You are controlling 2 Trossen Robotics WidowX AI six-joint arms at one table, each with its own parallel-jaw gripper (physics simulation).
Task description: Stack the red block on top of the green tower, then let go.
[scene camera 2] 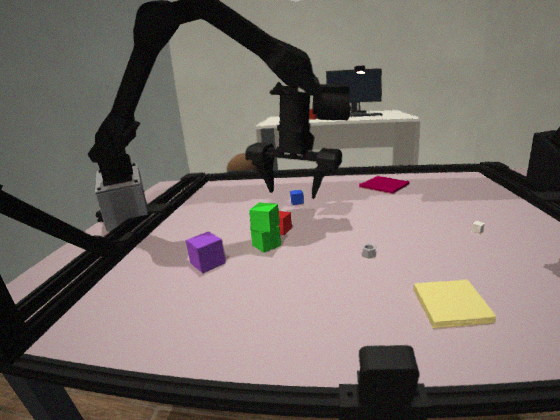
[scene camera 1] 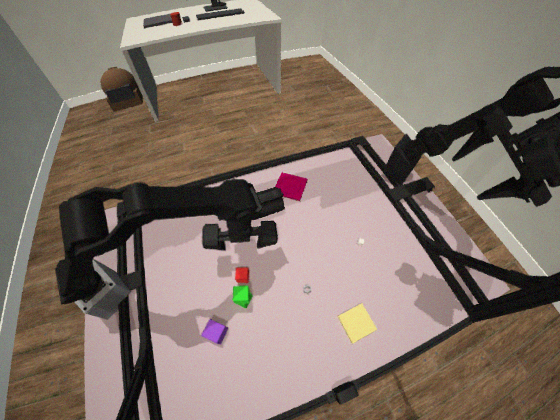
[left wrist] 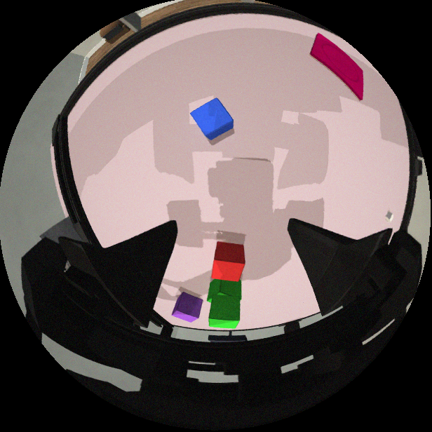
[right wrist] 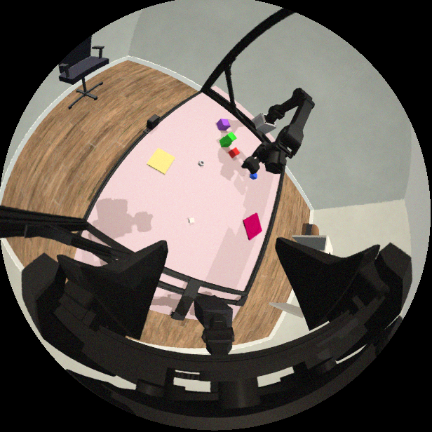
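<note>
The red block lies on the pink mat, close behind the green tower in scene camera 2. The green tower is two green blocks, the upper one turned a little against the lower and partly hiding the red block in scene camera 2. My left gripper is open and empty, fingers pointing down, above the mat and beyond the red block. My right gripper is open and empty, high at the right side of scene camera 1.
A blue block lies farther back. A purple block lies near the tower. A magenta square, a yellow pad, a grey nut and a small white cube lie on the mat.
</note>
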